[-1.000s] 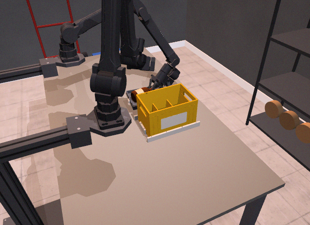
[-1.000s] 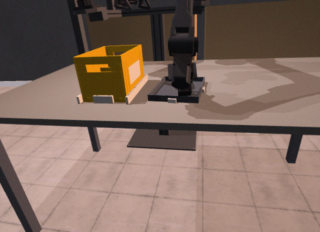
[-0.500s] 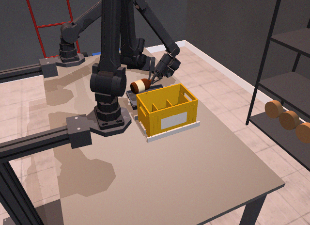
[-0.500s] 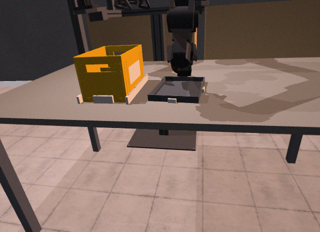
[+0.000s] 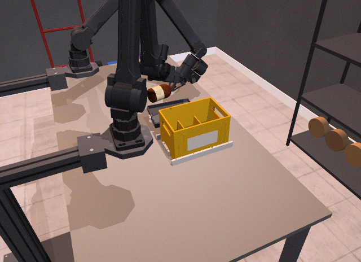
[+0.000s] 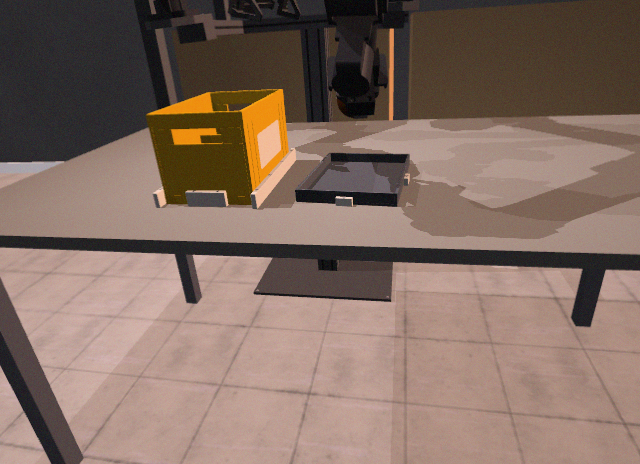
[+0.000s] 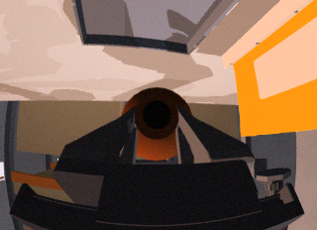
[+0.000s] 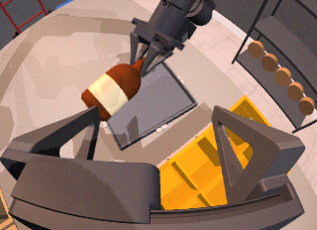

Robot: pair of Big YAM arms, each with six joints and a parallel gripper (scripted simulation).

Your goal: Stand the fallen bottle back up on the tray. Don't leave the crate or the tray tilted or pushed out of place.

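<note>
My left hand is 5 cm past the brown bottle. Also, from my left hand: yellow crate: 3 cm behind, 27 cm to the right, 8 cm below; dark tray: 15 cm below.
</note>
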